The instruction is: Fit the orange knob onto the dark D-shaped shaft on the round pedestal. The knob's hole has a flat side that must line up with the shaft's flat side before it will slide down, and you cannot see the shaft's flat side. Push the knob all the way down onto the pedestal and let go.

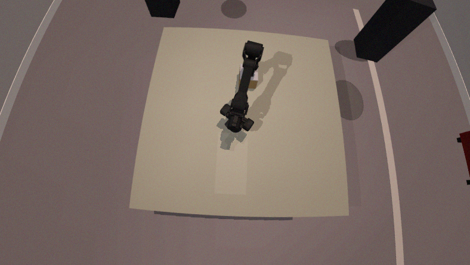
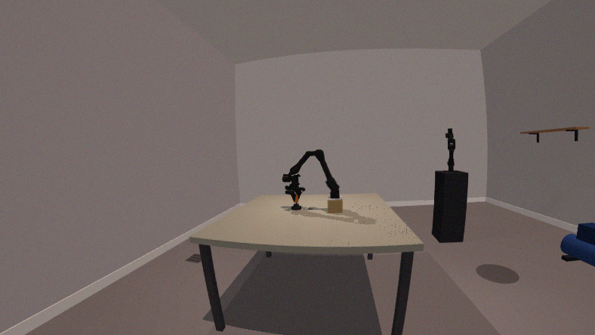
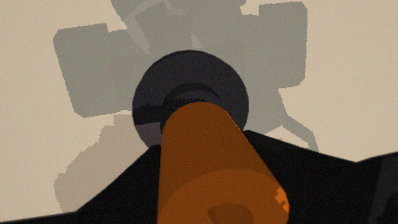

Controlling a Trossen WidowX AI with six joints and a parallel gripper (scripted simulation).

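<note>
My gripper tip is 2 cm below the orange knob. From my gripper tip the other things lie so: round pedestal: 4 cm below.
</note>
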